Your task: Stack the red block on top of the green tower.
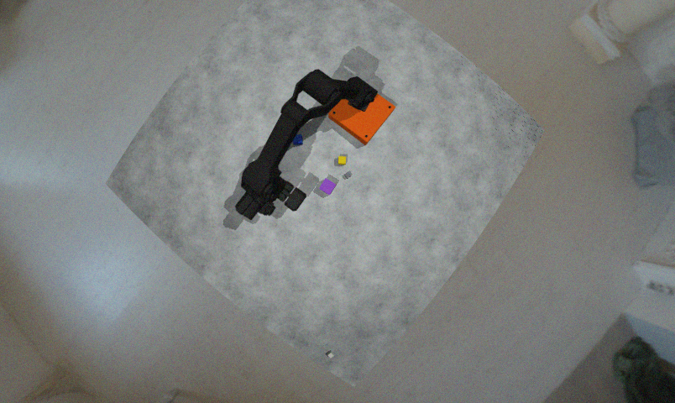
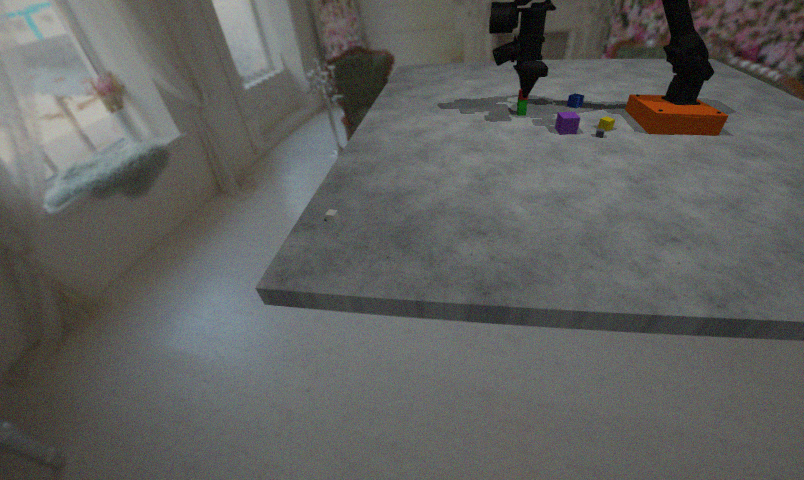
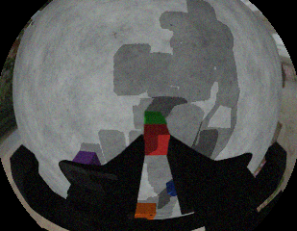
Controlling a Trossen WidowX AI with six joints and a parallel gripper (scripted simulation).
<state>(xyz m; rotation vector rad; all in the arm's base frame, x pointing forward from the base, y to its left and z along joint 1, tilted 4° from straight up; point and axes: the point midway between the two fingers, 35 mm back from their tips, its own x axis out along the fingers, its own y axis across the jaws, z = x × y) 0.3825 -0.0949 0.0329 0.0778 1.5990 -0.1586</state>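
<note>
The red block is right at my gripper tip. Round my gripper tip: purple block: 130 mm to the left, 70 mm behind, 30 mm below; then yellow block: 170 mm behind, 140 mm to the left, 40 mm below; then blue block: 170 mm behind, 30 mm to the right, 30 mm below.
</note>
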